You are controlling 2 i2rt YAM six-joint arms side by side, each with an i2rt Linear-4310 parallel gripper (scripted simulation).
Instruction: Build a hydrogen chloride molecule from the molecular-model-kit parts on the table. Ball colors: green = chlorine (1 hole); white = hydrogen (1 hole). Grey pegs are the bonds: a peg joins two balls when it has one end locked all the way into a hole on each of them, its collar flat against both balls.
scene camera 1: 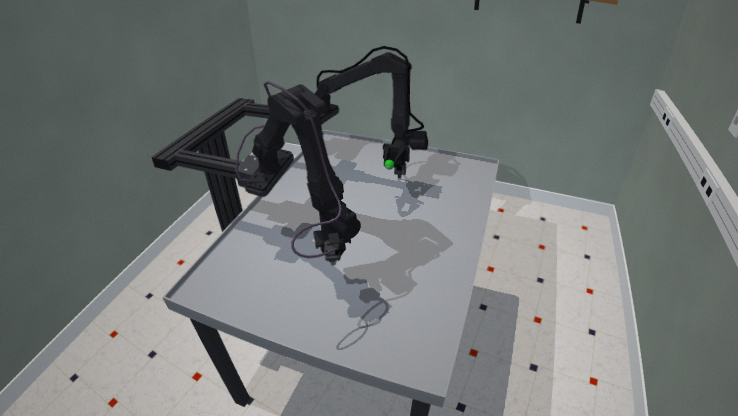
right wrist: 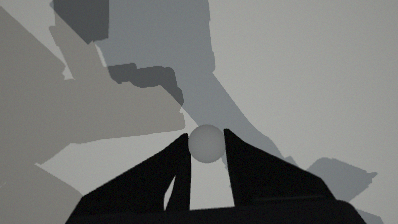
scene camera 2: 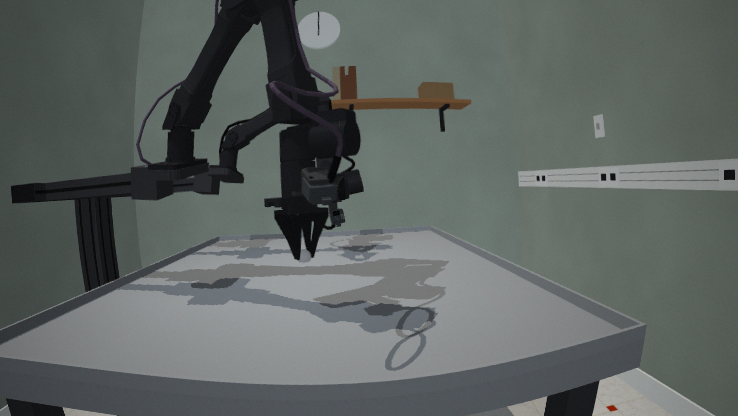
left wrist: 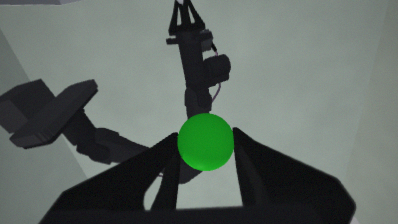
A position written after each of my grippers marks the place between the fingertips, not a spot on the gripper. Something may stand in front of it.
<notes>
I see my left gripper (left wrist: pixel 205 138), my right gripper (scene camera 2: pixel 304 258), a green ball (left wrist: pixel 205 141) and a white ball (right wrist: pixel 206 143).
My right gripper shows as well in the right wrist view (right wrist: pixel 206 139). The right wrist view does not show the green ball: it is out of frame.
</notes>
